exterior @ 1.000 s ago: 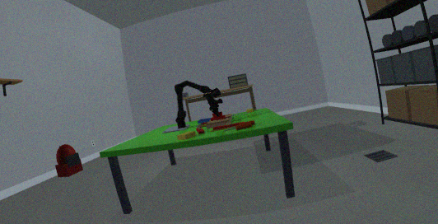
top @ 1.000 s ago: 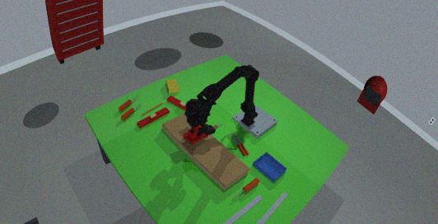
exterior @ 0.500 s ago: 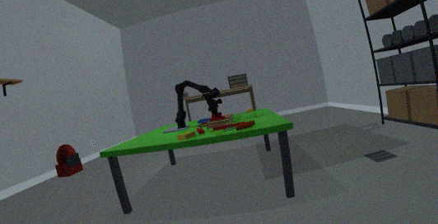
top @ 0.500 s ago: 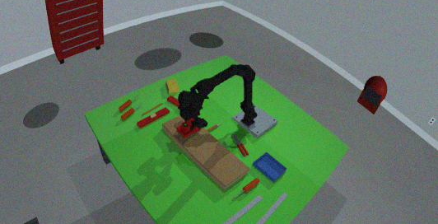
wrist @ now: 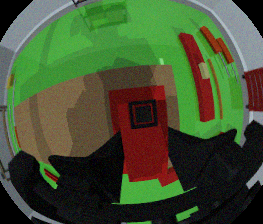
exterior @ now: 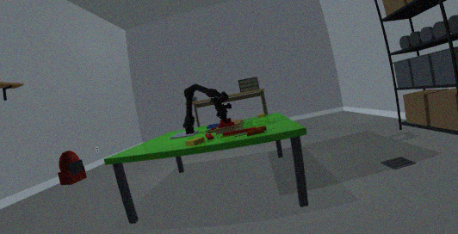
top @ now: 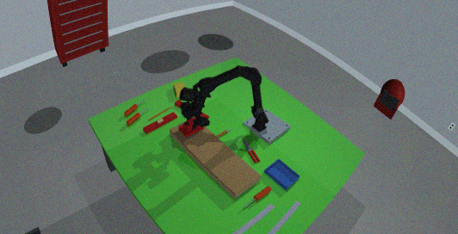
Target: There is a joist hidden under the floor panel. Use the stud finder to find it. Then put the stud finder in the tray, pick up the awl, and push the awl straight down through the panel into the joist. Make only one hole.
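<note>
Right now my gripper tip is 50 cm to the right of the blue tray, 23 cm past it and 5 cm above it. From my gripper tip the other things lie so: stud finder: 2 cm above, 1 cm ahead; then awl: 18 cm behind, 9 cm to the left, 6 cm below.
</note>
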